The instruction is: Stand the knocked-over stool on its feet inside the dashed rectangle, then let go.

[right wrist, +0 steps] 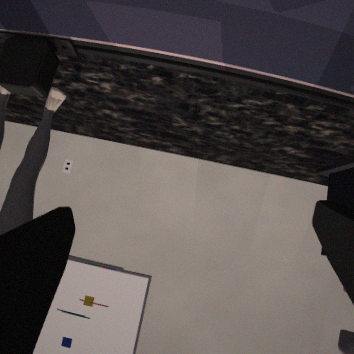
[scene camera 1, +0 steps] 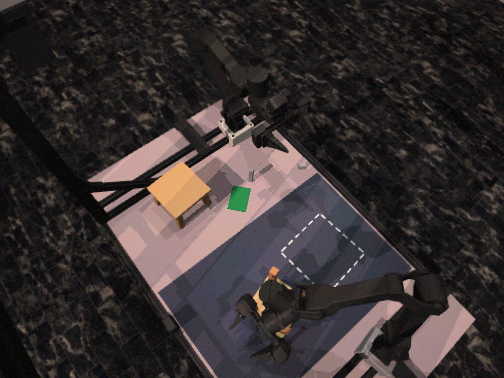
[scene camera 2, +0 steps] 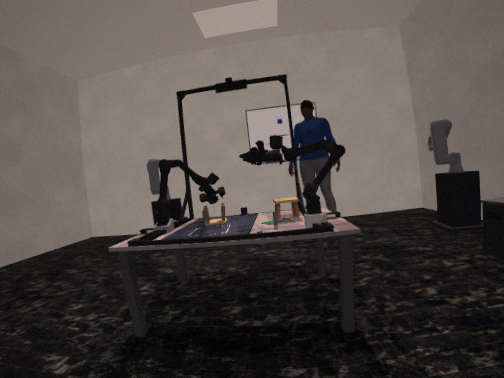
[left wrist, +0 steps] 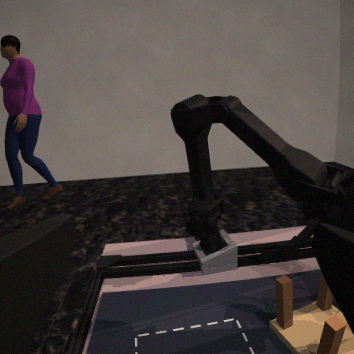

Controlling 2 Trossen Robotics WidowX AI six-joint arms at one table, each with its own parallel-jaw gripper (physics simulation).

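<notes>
The wooden stool lies upside down on the dark mat, its seat on the mat and its legs pointing up. It sits just outside the white dashed rectangle, to the rectangle's lower left in scene camera 1. My right gripper hovers above the stool, open and empty, and hides most of it from above. My left gripper is open and empty, high up near its own base at the far end of the table.
A small orange table stands on the pale part of the table top. A green patch, a small grey upright piece and a grey bit lie nearby. People stand beyond the table.
</notes>
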